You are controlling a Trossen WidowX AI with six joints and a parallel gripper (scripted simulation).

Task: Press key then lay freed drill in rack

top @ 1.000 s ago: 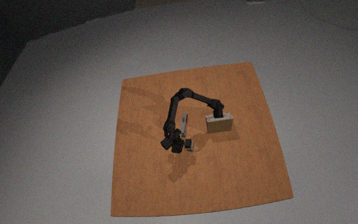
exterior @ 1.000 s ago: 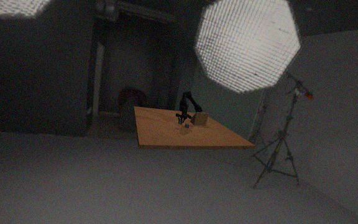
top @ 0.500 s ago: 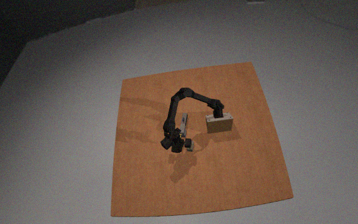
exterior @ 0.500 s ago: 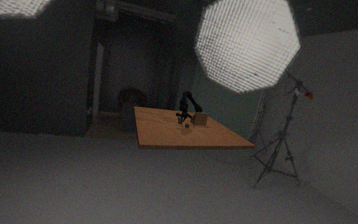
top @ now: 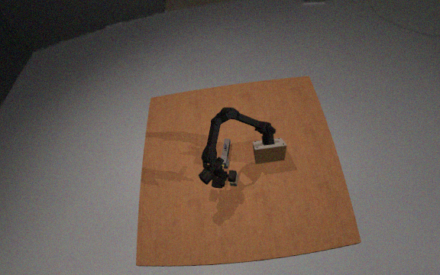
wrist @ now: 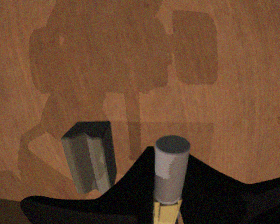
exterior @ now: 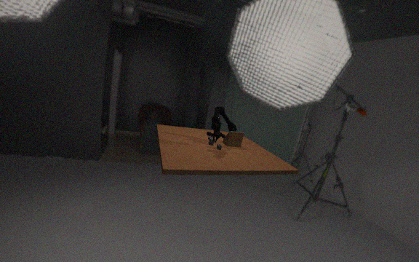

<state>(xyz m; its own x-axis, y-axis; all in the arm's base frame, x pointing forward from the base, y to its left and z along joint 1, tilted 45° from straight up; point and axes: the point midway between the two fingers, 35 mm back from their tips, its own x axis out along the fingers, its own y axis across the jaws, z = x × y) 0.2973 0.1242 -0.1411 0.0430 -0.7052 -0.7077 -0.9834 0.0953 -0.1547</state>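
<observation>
My gripper tip is now 7 cm past the grey rack, 2 cm to the left of it and 5 cm above it. Also, from my gripper tip: drill 1 cm behind, 4 cm to the right, 3 cm above; then holder block 3 cm behind, 20 cm to the right, 3 cm below.
</observation>
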